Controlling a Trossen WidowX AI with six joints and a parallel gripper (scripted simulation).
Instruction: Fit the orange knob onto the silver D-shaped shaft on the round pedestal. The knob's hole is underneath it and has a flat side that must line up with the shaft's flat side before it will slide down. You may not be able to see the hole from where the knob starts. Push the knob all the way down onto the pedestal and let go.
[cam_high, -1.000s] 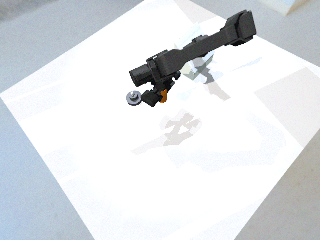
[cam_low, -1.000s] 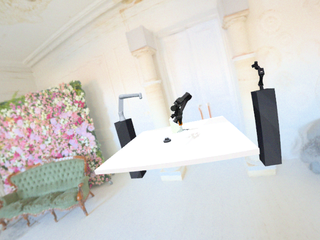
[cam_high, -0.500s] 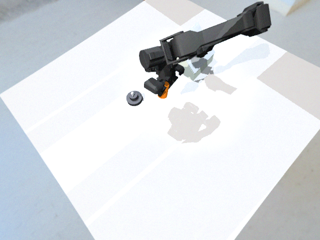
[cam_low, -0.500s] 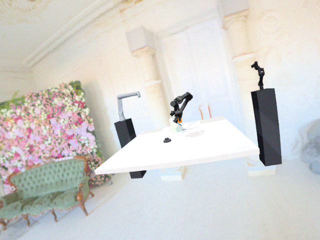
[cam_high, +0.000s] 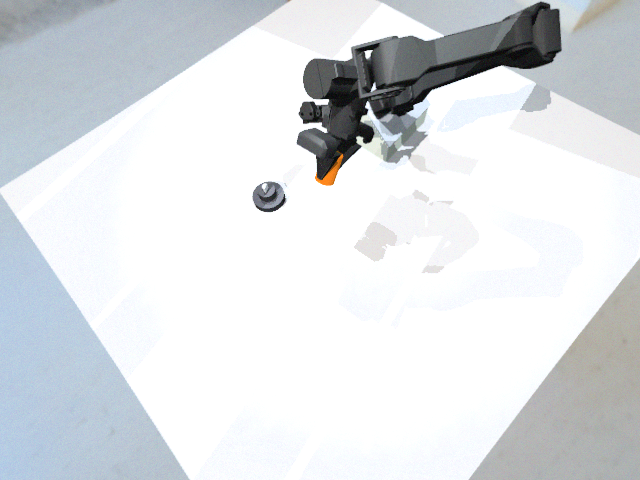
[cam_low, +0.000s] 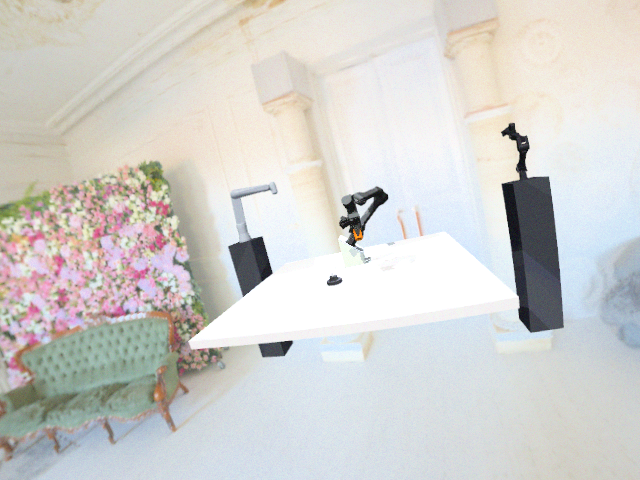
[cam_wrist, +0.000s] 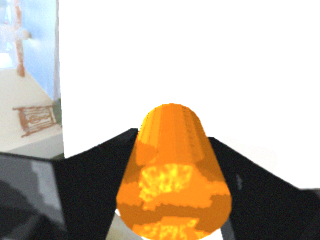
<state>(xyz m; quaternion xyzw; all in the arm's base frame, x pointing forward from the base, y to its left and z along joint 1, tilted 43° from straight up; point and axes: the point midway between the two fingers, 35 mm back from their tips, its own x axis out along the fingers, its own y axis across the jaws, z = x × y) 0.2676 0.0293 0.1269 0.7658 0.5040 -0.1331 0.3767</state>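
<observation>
Right now the orange knob is 20 mm behind my gripper tip and 30 mm above it. Round my gripper tip: dark round pedestal: 60 mm ahead, 170 mm to the right, 180 mm below.
</observation>
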